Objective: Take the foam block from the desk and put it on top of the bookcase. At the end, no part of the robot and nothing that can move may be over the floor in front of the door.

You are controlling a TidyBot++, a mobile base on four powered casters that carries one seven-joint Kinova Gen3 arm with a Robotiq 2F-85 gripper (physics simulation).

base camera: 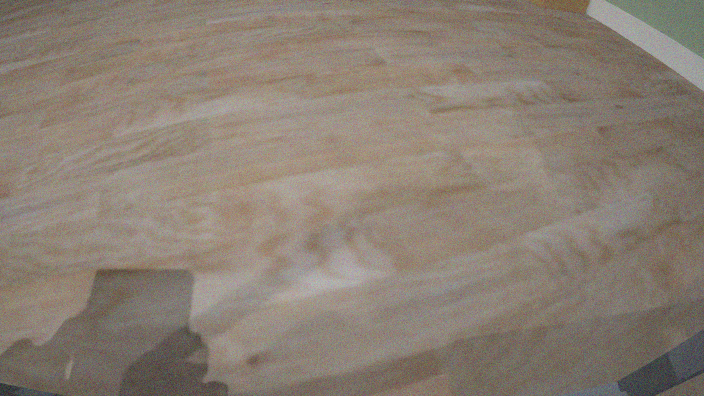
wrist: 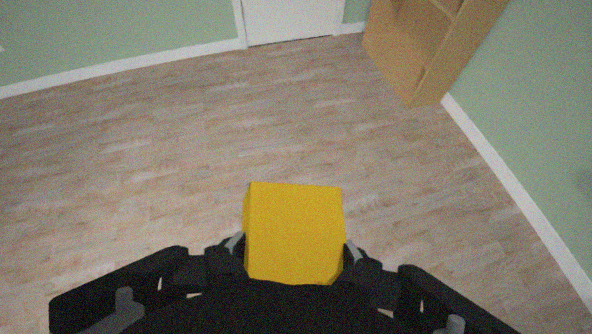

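Note:
The yellow foam block is held between the two fingertips of my gripper in the wrist view, above the floor. The gripper is shut on it. The wooden bookcase stands at the upper right of the wrist view, against the right wall; its lower part shows and its top is out of view. A small piece of the bookcase's base shows at the top right edge of the base camera view. The white door is at the top middle of the wrist view, left of the bookcase. The desk does not show.
Wooden floor spreads ahead, with a dark shadow at the lower left of the base camera view. A green wall with white skirting runs along the right. Another green wall is left of the door.

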